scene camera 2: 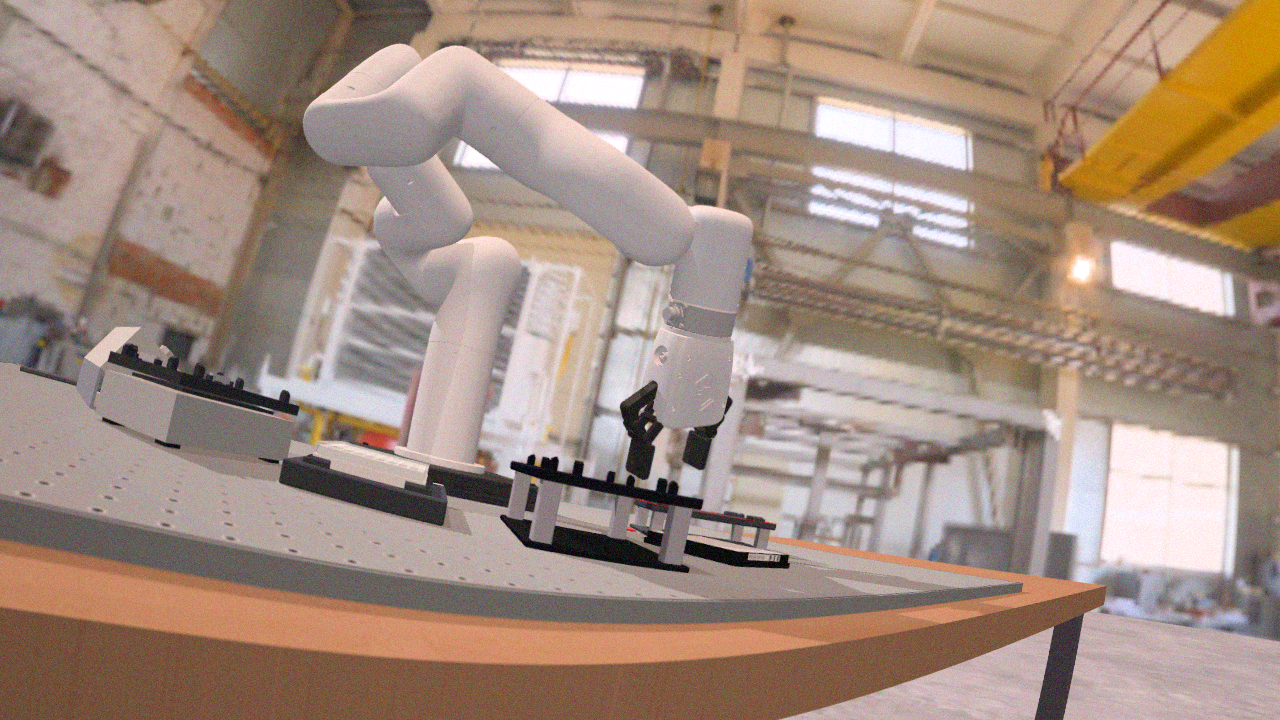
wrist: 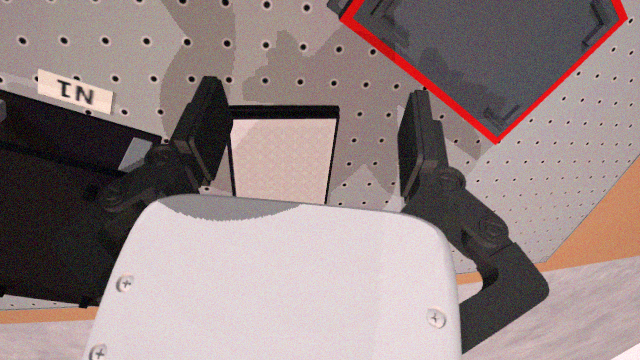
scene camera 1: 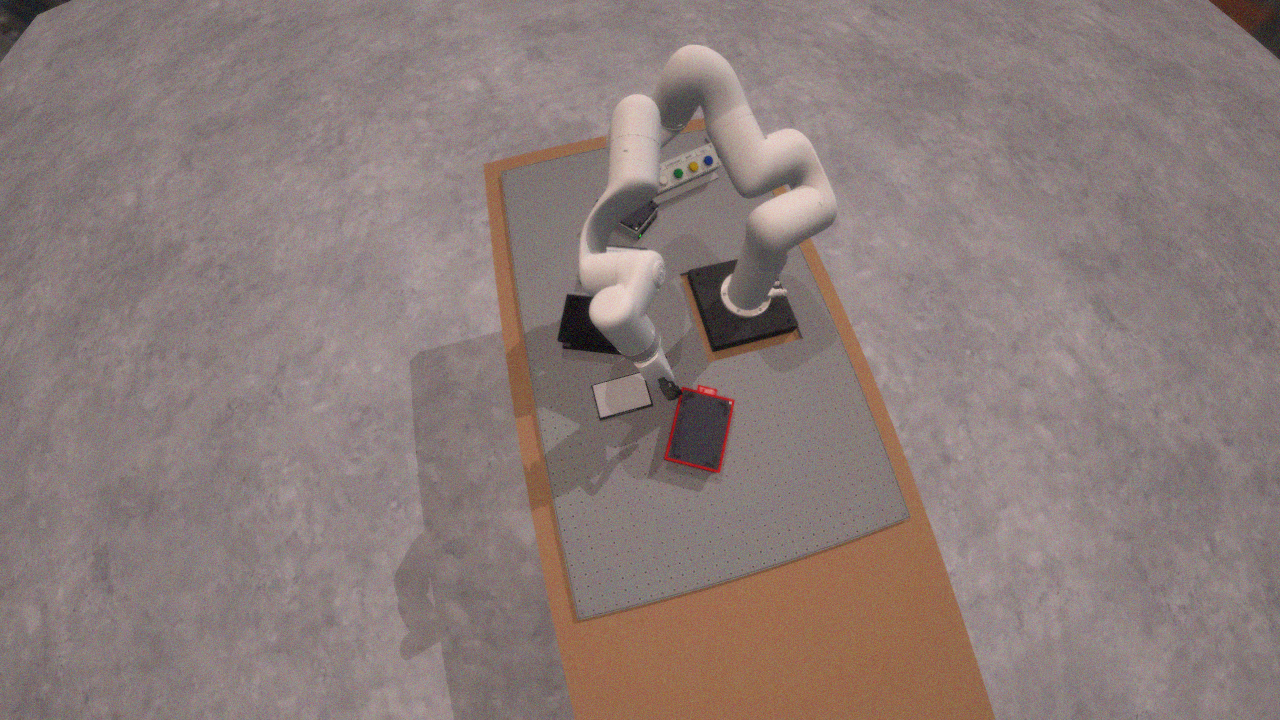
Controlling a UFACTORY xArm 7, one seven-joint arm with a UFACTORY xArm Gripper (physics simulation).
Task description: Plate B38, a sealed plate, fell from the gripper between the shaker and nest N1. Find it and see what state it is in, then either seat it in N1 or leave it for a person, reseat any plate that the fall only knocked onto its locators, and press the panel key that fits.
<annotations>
The same spot on a red-framed dark plate: [wrist: 471, 62] is [scene camera 2: 715, 514].
</annotations>
